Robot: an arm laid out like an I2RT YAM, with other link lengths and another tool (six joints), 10 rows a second.
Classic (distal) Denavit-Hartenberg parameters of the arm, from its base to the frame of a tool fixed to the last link. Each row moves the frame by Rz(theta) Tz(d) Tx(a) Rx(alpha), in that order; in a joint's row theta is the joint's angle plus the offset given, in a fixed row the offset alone. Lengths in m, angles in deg.
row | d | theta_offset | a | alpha
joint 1 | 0.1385 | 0.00 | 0.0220 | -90.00
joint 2 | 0.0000 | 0.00 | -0.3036 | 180.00
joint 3 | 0.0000 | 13.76 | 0.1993 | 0.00
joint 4 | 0.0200 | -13.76 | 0.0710 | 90.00
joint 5 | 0.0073 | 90.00 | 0.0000 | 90.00
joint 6 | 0.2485 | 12.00 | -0.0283 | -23.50
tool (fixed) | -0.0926 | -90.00 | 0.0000 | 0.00
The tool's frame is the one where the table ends.
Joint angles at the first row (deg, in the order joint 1, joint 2, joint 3, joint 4, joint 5, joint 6):
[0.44, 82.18, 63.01, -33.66, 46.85, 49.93]
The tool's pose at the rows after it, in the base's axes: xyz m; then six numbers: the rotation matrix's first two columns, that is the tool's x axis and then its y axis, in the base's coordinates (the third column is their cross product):
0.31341, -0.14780, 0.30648, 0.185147, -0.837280, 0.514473, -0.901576, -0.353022, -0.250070
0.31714, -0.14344, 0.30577, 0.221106, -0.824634, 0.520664, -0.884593, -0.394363, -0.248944
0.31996, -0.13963, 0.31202, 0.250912, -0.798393, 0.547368, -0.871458, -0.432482, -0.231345
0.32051, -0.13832, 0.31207, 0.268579, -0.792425, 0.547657, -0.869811, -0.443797, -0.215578
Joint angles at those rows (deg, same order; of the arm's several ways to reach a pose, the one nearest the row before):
[0.44, 82.09, 62.76, -32.70, 46.06, 48.08]
[0.53, 81.30, 61.18, -29.63, 44.83, 45.01]
[1.05, 80.60, 60.91, -27.95, 45.35, 41.67]
[1.14, 80.60, 61.26, -28.56, 45.18, 40.78]

